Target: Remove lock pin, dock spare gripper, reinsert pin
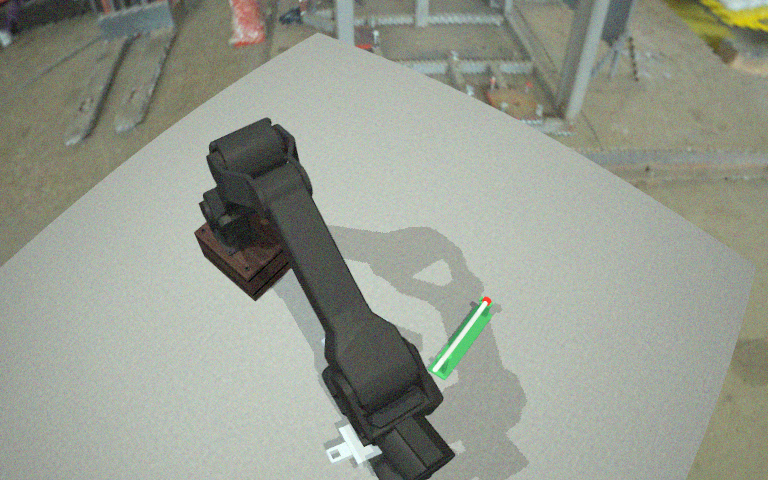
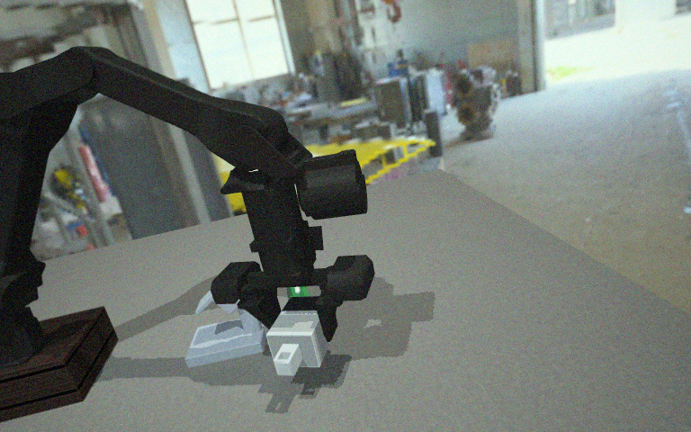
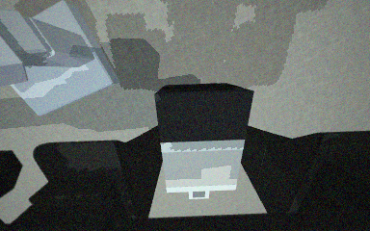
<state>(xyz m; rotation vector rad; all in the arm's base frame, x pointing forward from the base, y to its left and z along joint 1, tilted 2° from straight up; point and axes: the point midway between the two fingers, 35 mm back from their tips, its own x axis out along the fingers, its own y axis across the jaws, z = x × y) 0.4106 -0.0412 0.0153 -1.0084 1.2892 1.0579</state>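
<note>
Now: the socket 13 cm behind my gripper tip and 10 cm to the left of it. Also, from my gripper tip: green strip: 5 cm behind, 22 cm to the left, 3 cm below; spare gripper: 1 cm to the right, 2 cm above.
</note>
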